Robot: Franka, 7 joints.
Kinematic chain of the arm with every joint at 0, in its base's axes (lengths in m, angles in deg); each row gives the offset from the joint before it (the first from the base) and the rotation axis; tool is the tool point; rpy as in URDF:
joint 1: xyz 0 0 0.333 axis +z
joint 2: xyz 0 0 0 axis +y
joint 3: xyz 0 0 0.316 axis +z
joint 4: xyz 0.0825 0 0 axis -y
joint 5: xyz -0.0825 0 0.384 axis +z
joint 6: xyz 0 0 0 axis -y
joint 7: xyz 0.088 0 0 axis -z
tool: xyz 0 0 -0.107 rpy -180 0 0
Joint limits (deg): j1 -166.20..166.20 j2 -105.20..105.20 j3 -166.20..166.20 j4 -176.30..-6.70 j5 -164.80..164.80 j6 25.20..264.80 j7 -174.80..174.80
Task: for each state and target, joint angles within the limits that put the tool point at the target. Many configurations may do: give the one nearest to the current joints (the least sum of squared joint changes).
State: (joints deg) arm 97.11 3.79 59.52 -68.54 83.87 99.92 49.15
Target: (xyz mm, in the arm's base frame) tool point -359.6 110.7 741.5
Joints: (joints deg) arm 101.15 -34.73 27.31 -104.29 63.00 63.09 49.15
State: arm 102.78 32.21 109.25 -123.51 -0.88 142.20 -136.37
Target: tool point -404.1 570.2 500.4
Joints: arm 66.56 47.50 78.53 -94.49 0.27 150.07 -136.37
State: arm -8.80 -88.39 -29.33 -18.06 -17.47 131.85 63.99
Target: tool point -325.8 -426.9 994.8
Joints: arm 32.03 -53.95 -38.29 -33.77 -17.51 140.27 63.99
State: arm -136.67 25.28 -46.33 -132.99 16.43 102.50 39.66
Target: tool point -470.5 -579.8 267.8
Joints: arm -112.10 46.75 -23.09 -78.04 19.15 127.62 39.66
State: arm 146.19 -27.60 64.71 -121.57 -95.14 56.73 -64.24
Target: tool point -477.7 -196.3 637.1
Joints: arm 144.66 -8.65 67.45 -111.35 -101.45 71.35 -64.24
